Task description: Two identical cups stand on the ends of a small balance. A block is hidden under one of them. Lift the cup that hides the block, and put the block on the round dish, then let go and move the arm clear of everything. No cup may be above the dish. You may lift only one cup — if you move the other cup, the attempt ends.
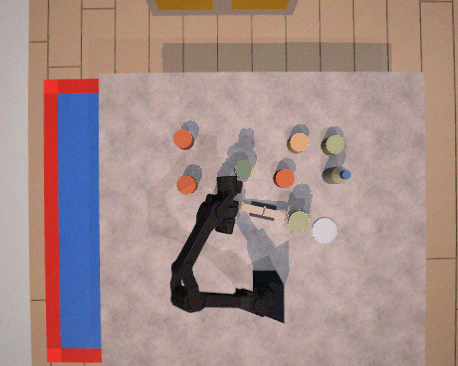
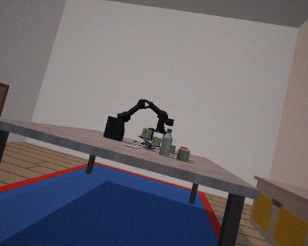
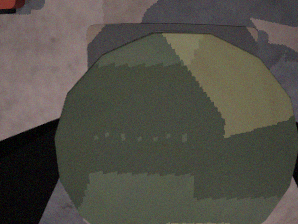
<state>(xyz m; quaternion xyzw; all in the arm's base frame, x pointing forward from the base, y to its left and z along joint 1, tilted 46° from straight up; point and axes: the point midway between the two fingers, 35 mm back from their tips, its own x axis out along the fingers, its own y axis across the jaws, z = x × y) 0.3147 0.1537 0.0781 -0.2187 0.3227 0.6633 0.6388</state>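
The pale block is 20 mm below my gripper tip. Also, from my gripper tip: red object: 110 mm behind, 80 mm to the left, 50 mm below; balance: 20 mm behind, 130 mm to the right, 20 mm below; white round dish: 80 mm behind, 380 mm to the right, 60 mm below.
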